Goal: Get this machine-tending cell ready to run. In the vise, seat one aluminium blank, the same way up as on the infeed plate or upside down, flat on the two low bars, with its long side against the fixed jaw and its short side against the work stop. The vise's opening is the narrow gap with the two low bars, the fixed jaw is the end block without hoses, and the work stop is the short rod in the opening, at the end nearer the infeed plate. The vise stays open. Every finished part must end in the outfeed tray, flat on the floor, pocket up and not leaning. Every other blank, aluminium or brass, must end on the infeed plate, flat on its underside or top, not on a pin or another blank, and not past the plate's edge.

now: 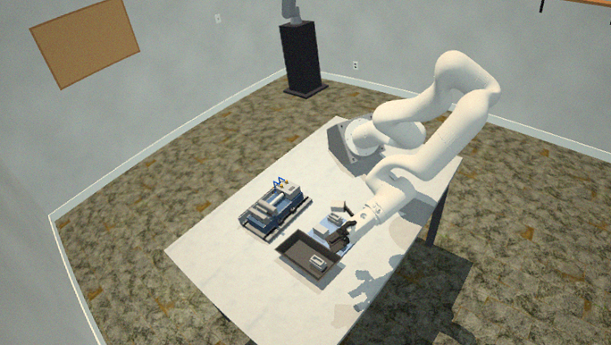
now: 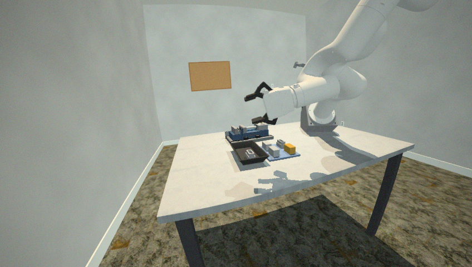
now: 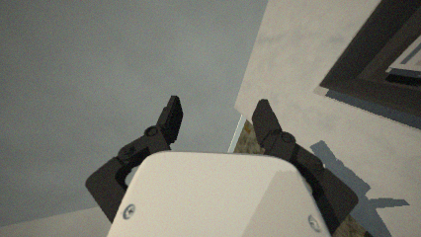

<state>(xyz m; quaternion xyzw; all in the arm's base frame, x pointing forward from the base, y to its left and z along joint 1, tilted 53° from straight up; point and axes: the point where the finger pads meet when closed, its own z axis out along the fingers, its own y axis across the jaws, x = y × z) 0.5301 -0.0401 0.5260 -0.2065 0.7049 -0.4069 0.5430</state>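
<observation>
Now: the brass blank 24 cm behind my hand, 23 cm below it and 12 cm to the right of it. From my hand the other things lie so: blue vise 45 cm to the right, 22 cm below, 12 cm behind.
</observation>
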